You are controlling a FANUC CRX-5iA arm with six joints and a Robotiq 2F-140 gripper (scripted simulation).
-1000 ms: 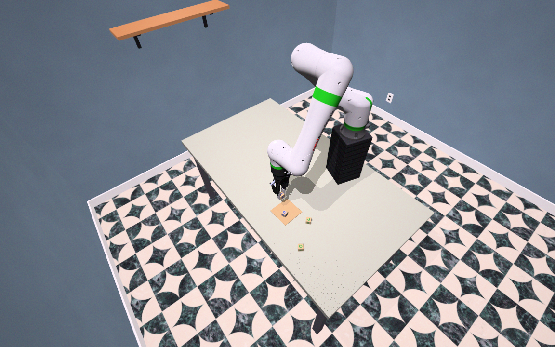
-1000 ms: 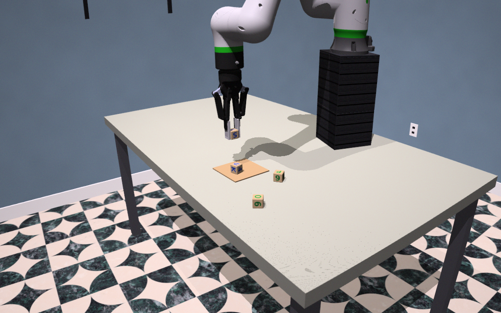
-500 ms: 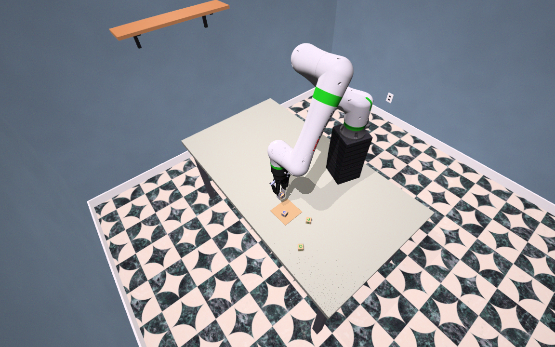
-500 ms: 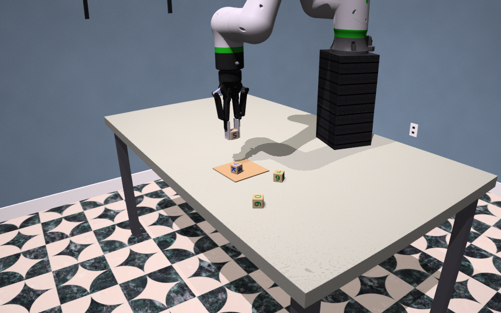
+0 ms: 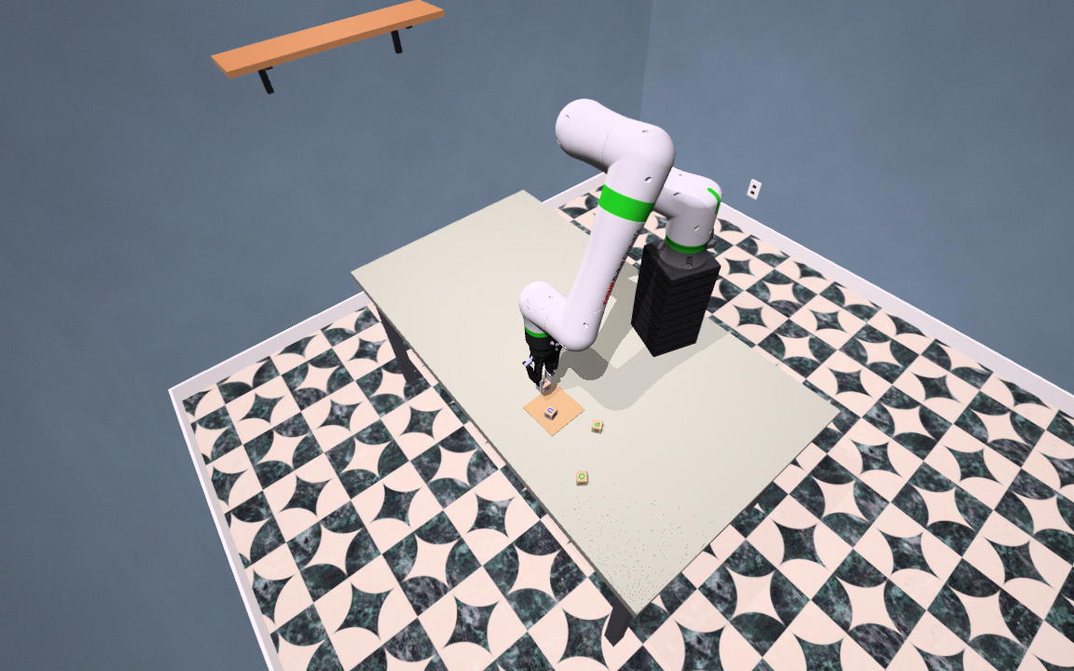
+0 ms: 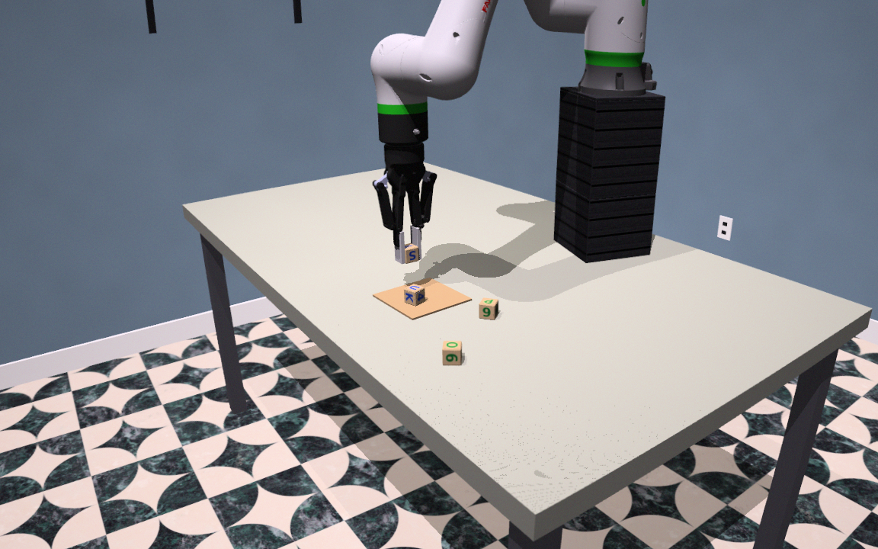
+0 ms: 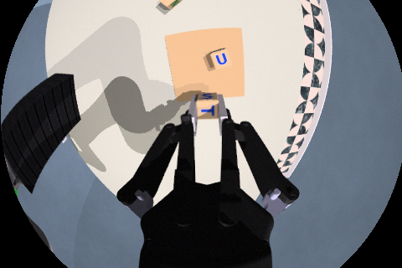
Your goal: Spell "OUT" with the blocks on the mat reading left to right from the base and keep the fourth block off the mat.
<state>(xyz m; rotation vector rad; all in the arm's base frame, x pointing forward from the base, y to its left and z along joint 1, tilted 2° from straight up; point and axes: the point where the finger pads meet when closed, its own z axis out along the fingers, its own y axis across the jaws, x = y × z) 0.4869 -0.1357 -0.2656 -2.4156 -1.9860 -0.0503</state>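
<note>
Right now my hand is 10 cm above the tan mat, 5 cm to the right of it and 1 cm short of it. Also, from my hand: wooden block 27 cm to the left, 14 cm ahead, 8 cm below.
</note>
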